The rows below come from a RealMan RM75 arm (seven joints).
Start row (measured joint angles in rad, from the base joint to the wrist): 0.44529, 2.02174, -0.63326, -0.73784, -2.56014, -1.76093, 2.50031
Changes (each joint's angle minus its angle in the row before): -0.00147, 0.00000, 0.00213, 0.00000, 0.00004, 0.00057, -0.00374; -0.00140, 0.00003, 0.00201, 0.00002, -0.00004, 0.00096, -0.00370; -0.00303, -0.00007, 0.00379, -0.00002, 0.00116, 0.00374, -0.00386; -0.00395, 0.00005, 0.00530, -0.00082, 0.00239, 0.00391, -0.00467; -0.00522, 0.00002, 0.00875, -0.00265, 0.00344, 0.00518, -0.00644; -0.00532, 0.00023, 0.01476, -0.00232, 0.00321, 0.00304, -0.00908; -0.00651, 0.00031, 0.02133, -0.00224, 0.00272, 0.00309, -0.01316; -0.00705, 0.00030, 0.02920, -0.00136, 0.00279, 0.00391, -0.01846; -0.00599, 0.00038, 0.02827, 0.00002, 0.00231, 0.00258, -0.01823; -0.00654, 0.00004, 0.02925, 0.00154, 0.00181, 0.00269, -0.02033
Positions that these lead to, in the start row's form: 0.44382, 2.02174, -0.63113, -0.73784, -2.56010, -1.76036, 2.49657; 0.44242, 2.02177, -0.62912, -0.73782, -2.56014, -1.75940, 2.49287; 0.43939, 2.02170, -0.62533, -0.73784, -2.55898, -1.75566, 2.48901; 0.43544, 2.02175, -0.62003, -0.73866, -2.55659, -1.75175, 2.48434; 0.43022, 2.02177, -0.61128, -0.74131, -2.55315, -1.74657, 2.47790; 0.42490, 2.02200, -0.59652, -0.74363, -2.54994, -1.74353, 2.46882; 0.41839, 2.02231, -0.57519, -0.74587, -2.54722, -1.74044, 2.45566; 0.41134, 2.02261, -0.54599, -0.74723, -2.54443, -1.73653, 2.43720; 0.40535, 2.02299, -0.51772, -0.74721, -2.54212, -1.73395, 2.41897; 0.39881, 2.02303, -0.48847, -0.74567, -2.54031, -1.73126, 2.39864
